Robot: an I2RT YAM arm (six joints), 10 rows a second.
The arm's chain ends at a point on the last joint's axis. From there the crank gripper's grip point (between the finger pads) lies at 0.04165 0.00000 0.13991 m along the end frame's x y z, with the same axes.
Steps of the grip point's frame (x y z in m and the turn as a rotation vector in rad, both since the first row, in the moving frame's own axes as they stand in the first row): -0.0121, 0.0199, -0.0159, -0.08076, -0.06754, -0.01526; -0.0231, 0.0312, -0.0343, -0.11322, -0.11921, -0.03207; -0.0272, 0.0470, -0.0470, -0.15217, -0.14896, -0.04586; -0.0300, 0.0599, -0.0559, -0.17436, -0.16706, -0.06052; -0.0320, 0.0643, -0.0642, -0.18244, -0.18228, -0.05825; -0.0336, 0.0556, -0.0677, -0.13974, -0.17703, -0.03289; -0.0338, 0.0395, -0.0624, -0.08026, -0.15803, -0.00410
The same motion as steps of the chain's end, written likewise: -0.0027, 0.0091, -0.0180, -0.08076, -0.06754, -0.01526; -0.0064, 0.0162, -0.0374, -0.11322, -0.11921, -0.03207; -0.0065, 0.0268, -0.0501, -0.15217, -0.14896, -0.04586; -0.0069, 0.0369, -0.0589, -0.17436, -0.16706, -0.06052; -0.0068, 0.0400, -0.0673, -0.18244, -0.18228, -0.05825; -0.0087, 0.0367, -0.0716, -0.13974, -0.17703, -0.03289; -0.0113, 0.0282, -0.0668, -0.08026, -0.15803, -0.00410
